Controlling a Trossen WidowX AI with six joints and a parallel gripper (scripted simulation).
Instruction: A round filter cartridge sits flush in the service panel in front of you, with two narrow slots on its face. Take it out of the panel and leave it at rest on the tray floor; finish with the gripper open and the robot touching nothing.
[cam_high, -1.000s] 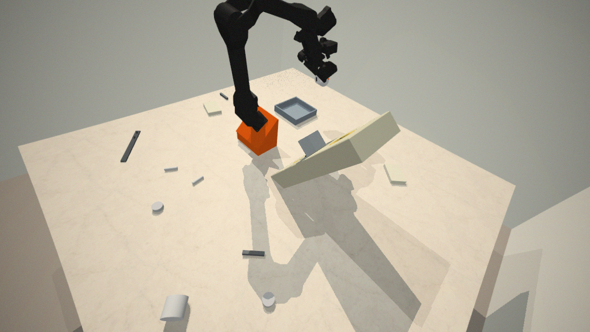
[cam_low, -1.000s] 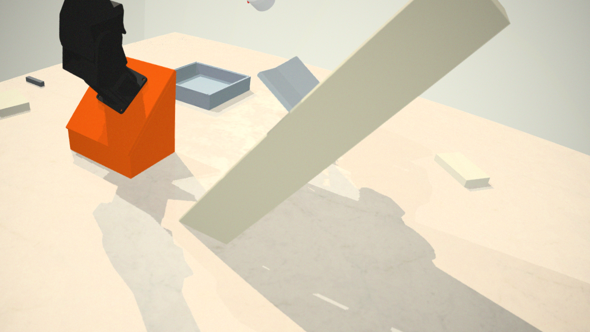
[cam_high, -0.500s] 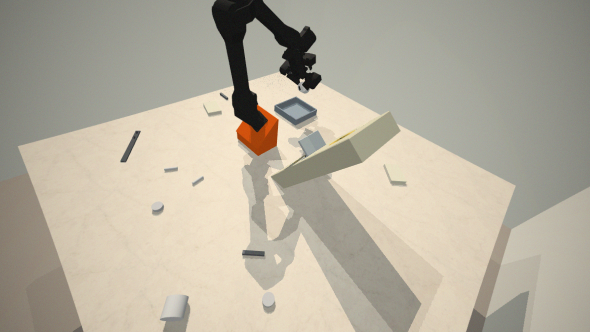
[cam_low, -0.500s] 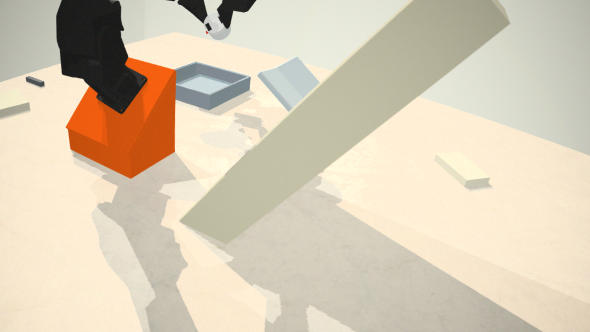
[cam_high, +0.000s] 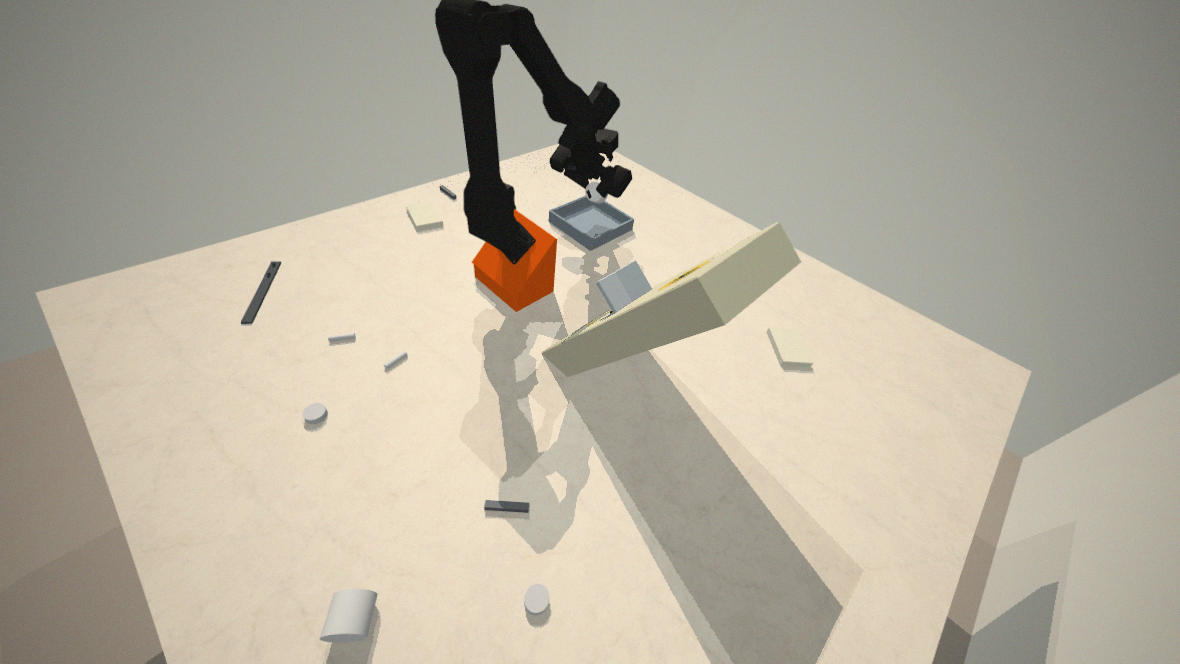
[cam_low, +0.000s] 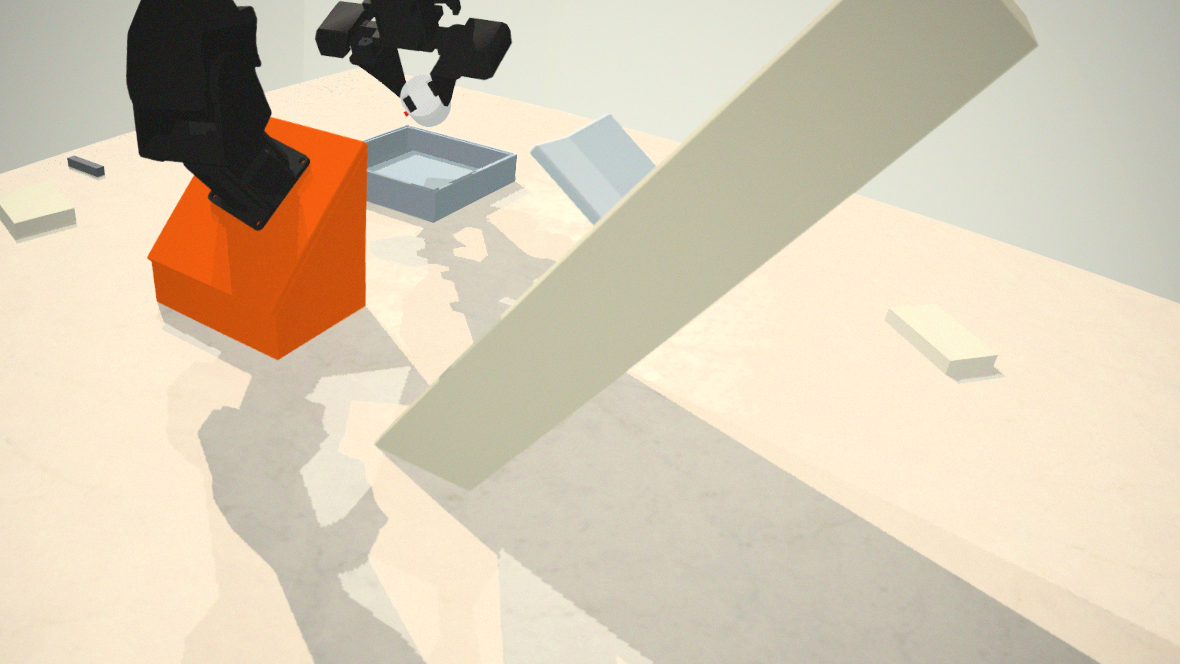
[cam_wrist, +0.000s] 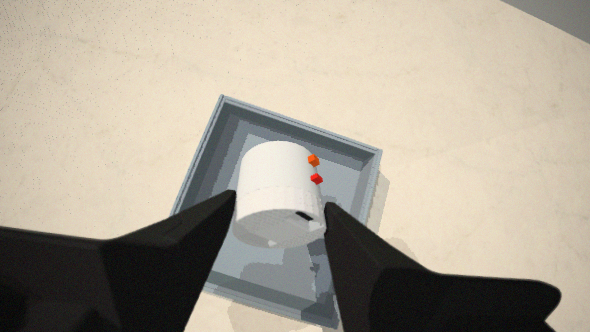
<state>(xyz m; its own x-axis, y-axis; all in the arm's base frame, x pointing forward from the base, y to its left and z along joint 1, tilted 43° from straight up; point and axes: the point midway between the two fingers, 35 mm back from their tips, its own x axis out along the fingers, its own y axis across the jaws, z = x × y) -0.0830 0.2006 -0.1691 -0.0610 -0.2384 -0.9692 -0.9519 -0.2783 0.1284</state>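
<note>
Right now the filter cartridge is right at my gripper tip. Round my gripper tip: grey tray 8 cm below; cream service panel 41 cm ahead, 25 cm to the right, 8 cm above.
</note>
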